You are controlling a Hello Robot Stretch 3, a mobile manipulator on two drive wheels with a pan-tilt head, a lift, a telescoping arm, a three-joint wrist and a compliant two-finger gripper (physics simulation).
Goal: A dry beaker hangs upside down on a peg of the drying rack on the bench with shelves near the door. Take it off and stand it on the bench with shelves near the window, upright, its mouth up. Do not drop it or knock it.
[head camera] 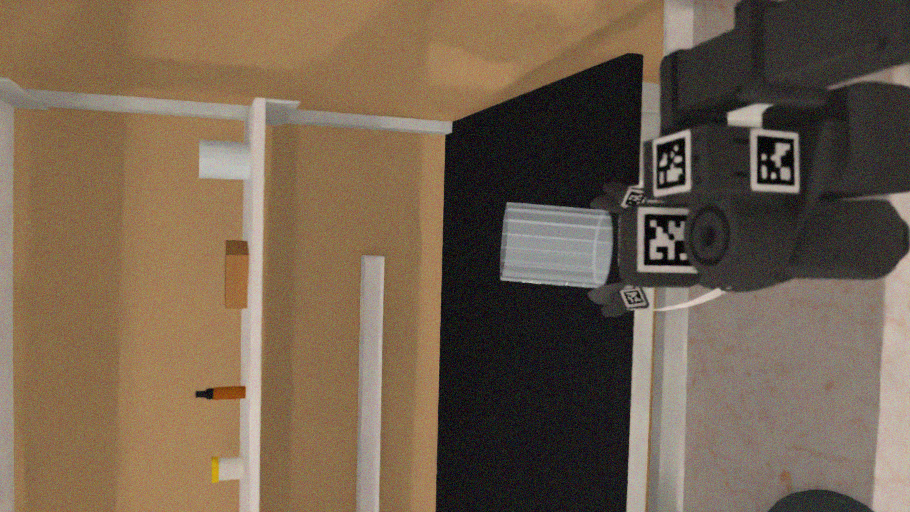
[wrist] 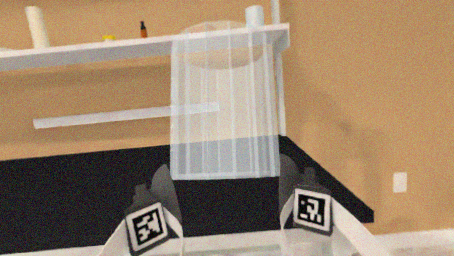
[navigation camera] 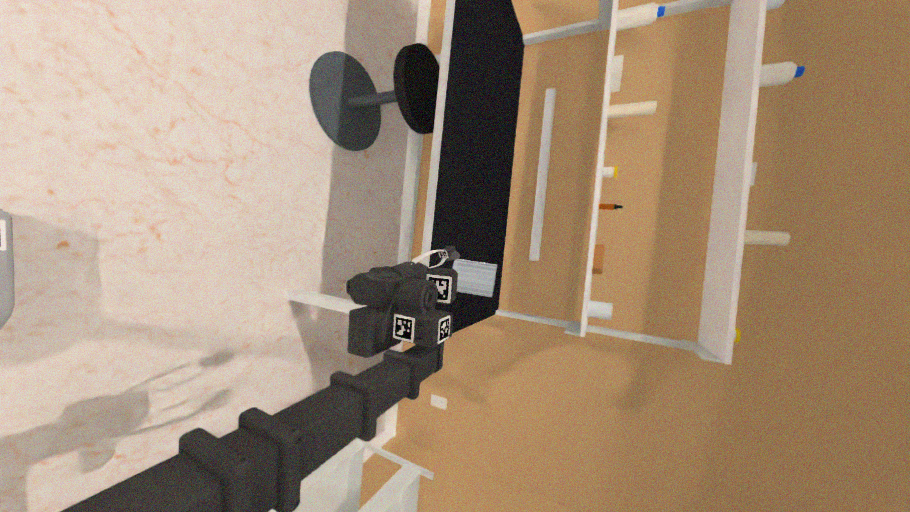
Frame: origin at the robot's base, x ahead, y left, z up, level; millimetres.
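Seen in the pictures: gripper, fingertip midpoint: (head camera: 600, 250) (wrist: 224, 179).
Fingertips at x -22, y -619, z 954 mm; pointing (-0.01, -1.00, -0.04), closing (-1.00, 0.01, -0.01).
A point is followed by its place in that frame.
The clear beaker (head camera: 553, 245) @(x -25, y -582, z 1022 mm) (navigation camera: 476, 277) @(x -21, y -583, z 1024 mm) (wrist: 225, 115) @(x -26, y -576, z 1007 mm) is between the two fingers of my gripper (head camera: 601, 249) @(x -23, y -619, z 954 mm) (wrist: 224, 179) @(x -23, y -619, z 954 mm), which is shut on it near its lower end. The beaker's axis is about vertical. I cannot tell which end is the mouth. It shows against the black top of a bench with shelves (head camera: 540, 394) @(x 202, y -1122, z 762 mm) (navigation camera: 474, 127) @(x 483, y -1113, z 763 mm) (wrist: 75, 200) @(x 375, y -1078, z 763 mm), near the bench's end. Whether its lower end touches the top is not plain. In the navigation camera, part of my gripper is hidden behind the wrist. The drying rack does not show in these views.
A shelf (head camera: 252, 382) @(x 193, y -1351, z 1215 mm) (navigation camera: 598, 127) (wrist: 100, 54) @(x 416, y -1490, z 1201 mm) above the bench bears bottles, a brown box and a pale cup (head camera: 222, 159) @(x -210, y -1404, z 1269 mm) (wrist: 254, 17) @(x -206, y -1404, z 1269 mm). A higher shelf (navigation camera: 731, 159) @(x 418, y -1493, z 1658 mm) runs above. A stool (navigation camera: 416, 89) @(x 666, y -1110, z 484 mm) is beside the bench front. A pale frame (navigation camera: 400, 459) @(x -797, y -924, z 639 mm) is beside the arm.
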